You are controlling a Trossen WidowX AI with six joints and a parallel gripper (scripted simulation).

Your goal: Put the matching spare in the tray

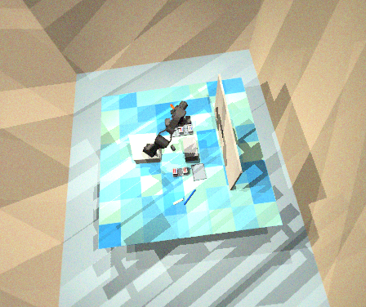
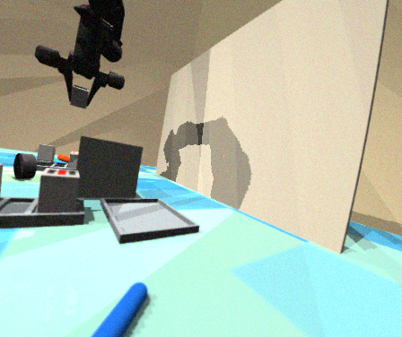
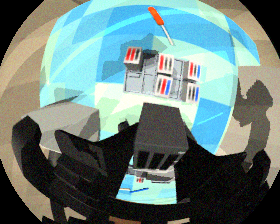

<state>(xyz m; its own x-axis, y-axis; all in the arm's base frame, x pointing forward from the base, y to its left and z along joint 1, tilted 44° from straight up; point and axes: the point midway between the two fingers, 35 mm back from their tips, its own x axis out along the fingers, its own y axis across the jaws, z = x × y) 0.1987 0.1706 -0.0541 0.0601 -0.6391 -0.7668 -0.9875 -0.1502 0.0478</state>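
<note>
Now: the shallow dark tray 300 mm to the right of my gripper tip, 180 mm below it and 150 mm ahead of it. The rest, counted from my gripper tip: plain grey box (130 mm below, 120 mm to the right, 80 mm ahead); black cylinder (160 mm below, 110 mm to the right, 60 mm behind); dark rack (310 mm to the right, 180 mm below, 10 mm ahead).
</note>
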